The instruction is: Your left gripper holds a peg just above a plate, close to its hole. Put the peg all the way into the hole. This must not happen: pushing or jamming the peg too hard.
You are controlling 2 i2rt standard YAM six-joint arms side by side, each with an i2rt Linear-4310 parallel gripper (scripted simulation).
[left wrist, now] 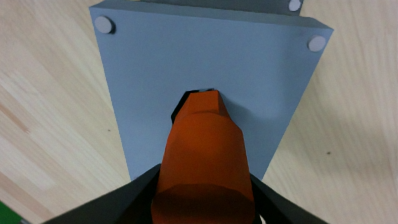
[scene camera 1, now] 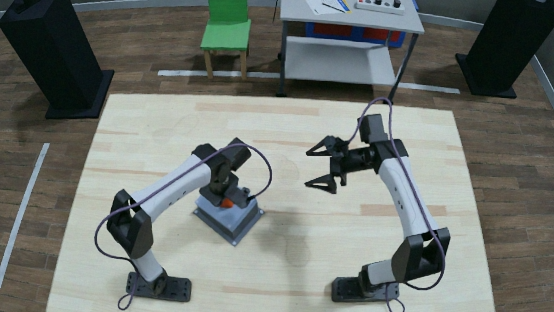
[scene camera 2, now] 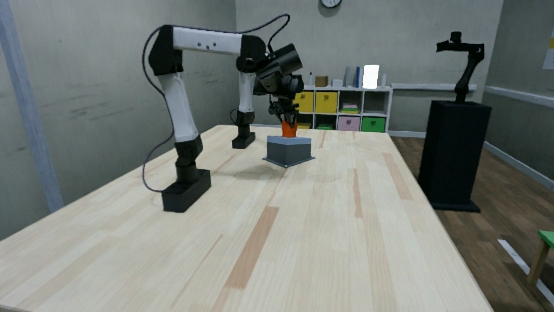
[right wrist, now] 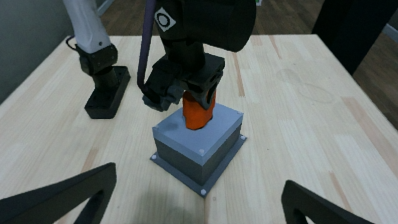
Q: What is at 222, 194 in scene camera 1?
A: The left gripper.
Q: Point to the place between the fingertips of the left gripper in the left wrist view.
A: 202, 176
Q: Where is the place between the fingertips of the right gripper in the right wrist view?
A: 199, 180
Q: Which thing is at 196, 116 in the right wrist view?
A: An orange peg.
